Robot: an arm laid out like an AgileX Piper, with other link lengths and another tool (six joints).
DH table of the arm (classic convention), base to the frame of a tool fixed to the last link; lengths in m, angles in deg. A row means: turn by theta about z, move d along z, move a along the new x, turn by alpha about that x. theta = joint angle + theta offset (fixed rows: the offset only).
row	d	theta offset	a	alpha
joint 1	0.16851	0	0	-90
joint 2	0	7.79	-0.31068	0
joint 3	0	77.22	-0.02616	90
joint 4	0.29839	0	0	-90
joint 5	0	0	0	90
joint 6	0.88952	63.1	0.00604	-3.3
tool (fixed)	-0.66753	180	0	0
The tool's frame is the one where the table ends.
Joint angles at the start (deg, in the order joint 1, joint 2, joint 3, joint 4, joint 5, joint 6):
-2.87 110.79 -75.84 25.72 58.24 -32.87
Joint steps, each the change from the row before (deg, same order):
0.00 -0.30 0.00 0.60 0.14 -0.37
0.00 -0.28 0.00 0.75 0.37 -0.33
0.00 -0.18 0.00 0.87 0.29 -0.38
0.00 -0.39 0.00 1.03 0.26 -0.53
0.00 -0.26 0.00 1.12 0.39 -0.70
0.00 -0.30 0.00 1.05 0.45 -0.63
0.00 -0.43 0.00 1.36 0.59 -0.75
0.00 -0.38 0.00 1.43 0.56 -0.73
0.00 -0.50 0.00 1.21 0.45 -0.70
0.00 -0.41 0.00 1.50 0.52 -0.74
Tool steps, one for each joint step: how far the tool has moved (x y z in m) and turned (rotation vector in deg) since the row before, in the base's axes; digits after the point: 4 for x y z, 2 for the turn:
0.0004 0.0019 0.0027 0.51 -0.34 0.10
-0.0004 0.0027 0.0028 0.70 -0.11 0.08
-0.0001 0.0030 0.0022 0.79 -0.11 0.04
0.0004 0.0034 0.0039 0.90 -0.42 0.09
0.0000 0.0037 0.0032 1.00 -0.27 0.26
-0.0003 0.0036 0.0035 0.97 -0.24 0.27
-0.0004 0.0047 0.0049 1.27 -0.34 0.30
-0.0003 0.0049 0.0047 1.33 -0.33 0.25
0.0000 0.0040 0.0053 1.10 -0.53 0.28
0.0000 0.0050 0.0052 1.38 -0.44 0.23

